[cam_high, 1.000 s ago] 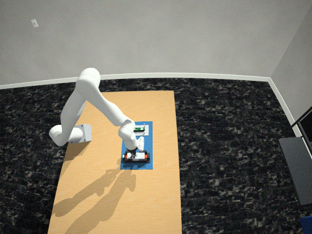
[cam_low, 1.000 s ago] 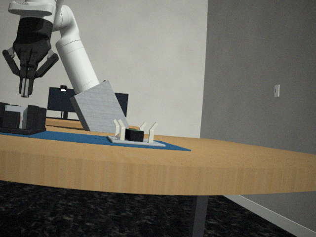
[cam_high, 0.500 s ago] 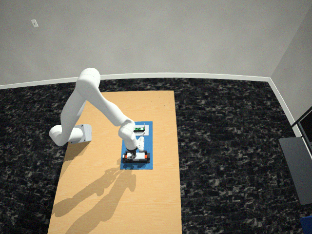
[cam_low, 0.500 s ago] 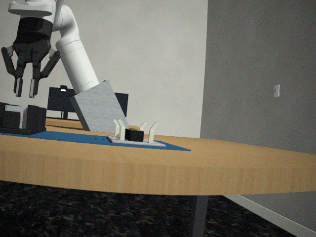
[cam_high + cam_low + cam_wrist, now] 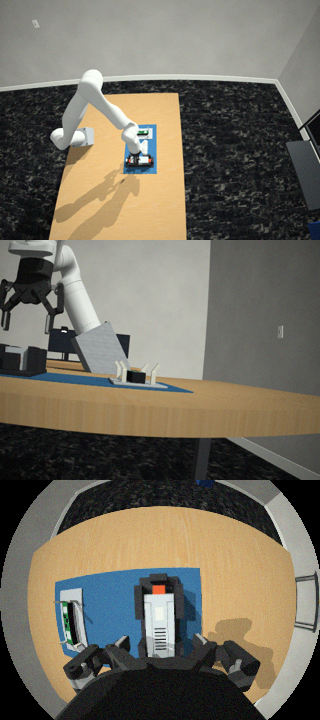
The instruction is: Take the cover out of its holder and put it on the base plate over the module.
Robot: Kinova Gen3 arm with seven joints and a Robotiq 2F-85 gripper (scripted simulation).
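Right now the cover is 6 cm below my hand.
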